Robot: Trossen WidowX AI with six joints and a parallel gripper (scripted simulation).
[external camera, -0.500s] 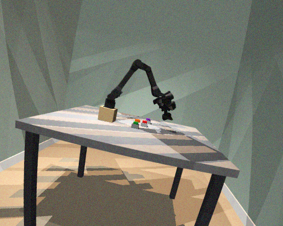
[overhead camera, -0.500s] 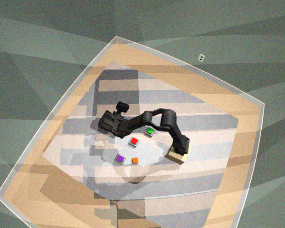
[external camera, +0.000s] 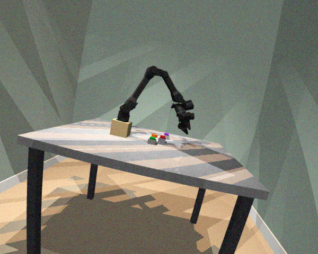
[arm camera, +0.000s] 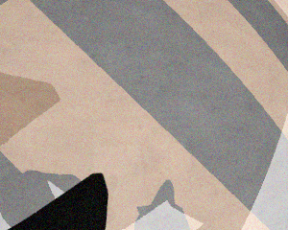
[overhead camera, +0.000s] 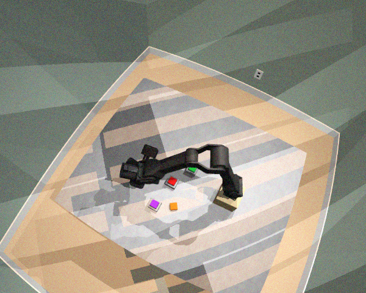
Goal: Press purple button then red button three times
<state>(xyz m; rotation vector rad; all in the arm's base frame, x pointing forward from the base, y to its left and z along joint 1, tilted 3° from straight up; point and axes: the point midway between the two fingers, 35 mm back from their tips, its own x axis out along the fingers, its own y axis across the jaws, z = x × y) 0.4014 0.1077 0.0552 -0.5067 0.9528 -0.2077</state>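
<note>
Now: the purple button 150 mm behind my gripper tip, 120 mm to the left of it and 70 mm below it. The rest, counted from my gripper tip: small orange block 230 mm behind, 80 mm to the left, 90 mm below; green button 210 mm behind, 120 mm to the right, 70 mm below; red button 160 mm behind, 10 mm to the right, 70 mm below.
</note>
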